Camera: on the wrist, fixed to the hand. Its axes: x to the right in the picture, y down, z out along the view.
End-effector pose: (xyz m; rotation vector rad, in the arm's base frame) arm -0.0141 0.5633 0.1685 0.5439 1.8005 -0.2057
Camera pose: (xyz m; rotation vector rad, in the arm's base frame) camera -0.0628 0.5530 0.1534 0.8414 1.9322 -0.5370
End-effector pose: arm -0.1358 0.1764 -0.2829 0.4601 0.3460 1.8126
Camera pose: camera -0.1287 0.2066 -0.3246 0.5755 0.8171 1.7788
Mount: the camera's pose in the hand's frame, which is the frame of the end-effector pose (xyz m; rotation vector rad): 0.0217 -0.0336 -0.0332 0.3855 0.1624 -0.0119
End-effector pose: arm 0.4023 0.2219 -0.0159 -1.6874 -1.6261 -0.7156
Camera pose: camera 0.3726 0.2091 0.0248 -1.3111 -1.5447 -0.4914
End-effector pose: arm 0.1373 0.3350 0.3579 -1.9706 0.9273 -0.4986
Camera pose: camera 0.1438 0.3116 0.4039 -1.6046 0.8458 -0.7911
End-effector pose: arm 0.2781 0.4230 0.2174 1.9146 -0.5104 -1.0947
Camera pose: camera 0.3157 0.4425 0.1872 2.3203 -0.6549 -0.8833
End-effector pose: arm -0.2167 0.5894 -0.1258 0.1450 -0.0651 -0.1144
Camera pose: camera -0.1964 0.5585 -0.1623 0.5389 0.0768 -0.1007
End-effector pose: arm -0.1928 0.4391 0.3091 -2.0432 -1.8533 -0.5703
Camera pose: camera -0.2271 0.4451 0.3477 -1.6850 -1.7245 -0.3370
